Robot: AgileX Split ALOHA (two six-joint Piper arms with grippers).
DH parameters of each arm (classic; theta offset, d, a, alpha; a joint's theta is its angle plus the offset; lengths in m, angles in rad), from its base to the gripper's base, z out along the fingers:
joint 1: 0 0.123 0 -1.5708
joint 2: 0.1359 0 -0.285 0
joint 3: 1.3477 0 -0.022 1.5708
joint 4: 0 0.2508 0 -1.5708
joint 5: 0 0 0.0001 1.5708
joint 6: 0 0.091 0 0
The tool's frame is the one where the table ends.
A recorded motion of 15 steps. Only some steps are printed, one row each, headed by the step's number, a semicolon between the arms.
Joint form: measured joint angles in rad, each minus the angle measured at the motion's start. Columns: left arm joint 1, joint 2, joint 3, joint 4, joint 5, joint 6; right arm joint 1, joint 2, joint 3, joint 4, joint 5, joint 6.
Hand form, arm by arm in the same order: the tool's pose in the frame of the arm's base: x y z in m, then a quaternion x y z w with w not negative. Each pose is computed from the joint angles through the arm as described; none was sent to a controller.
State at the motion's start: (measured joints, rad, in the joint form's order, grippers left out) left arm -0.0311 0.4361 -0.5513 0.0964 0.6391 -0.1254; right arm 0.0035 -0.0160 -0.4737 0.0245 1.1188 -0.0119
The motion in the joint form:
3: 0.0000 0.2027 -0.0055 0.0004 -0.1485 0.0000; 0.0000 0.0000 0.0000 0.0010 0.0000 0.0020
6: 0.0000 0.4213 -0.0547 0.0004 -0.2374 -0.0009; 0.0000 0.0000 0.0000 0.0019 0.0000 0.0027
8: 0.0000 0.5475 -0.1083 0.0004 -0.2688 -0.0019; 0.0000 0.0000 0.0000 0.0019 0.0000 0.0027
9: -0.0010 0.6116 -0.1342 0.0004 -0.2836 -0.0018; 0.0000 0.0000 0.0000 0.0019 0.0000 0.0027
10: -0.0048 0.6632 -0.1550 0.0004 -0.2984 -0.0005; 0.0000 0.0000 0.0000 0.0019 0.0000 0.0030
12: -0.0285 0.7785 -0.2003 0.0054 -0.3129 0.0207; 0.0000 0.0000 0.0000 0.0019 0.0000 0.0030
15: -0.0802 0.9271 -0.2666 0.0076 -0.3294 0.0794; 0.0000 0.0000 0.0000 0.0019 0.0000 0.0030
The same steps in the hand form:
3: 0.1275 0.0002 0.3033 -0.01557 0.85553 0.00111 0.51751; -0.0069 0.0021 0.2653 -0.00663 0.87047 0.01115 0.49205
6: 0.1722 -0.0019 0.2938 -0.01177 0.87581 0.00009 0.48251; -0.0069 0.0021 0.2653 -0.00635 0.87047 0.01177 0.49205
8: 0.1994 -0.0030 0.2902 -0.01074 0.88561 -0.00032 0.46430; -0.0069 0.0021 0.2653 -0.00635 0.87047 0.01177 0.49205
9: 0.2132 -0.0038 0.2864 -0.00956 0.89101 -0.00056 0.45388; -0.0069 0.0021 0.2653 -0.00635 0.87047 0.01177 0.49205
10: 0.2245 -0.0051 0.2828 -0.00664 0.89466 -0.00130 0.44670; -0.0069 0.0021 0.2653 -0.00622 0.87047 0.01184 0.49204
12: 0.2483 -0.0118 0.2708 0.01642 0.90655 0.00046 0.42178; -0.0069 0.0021 0.2653 -0.00622 0.87047 0.01184 0.49204
15: 0.2783 -0.0282 0.2529 0.06936 0.91746 0.00316 0.39173; -0.0069 0.0021 0.2653 -0.00622 0.87047 0.01184 0.49204

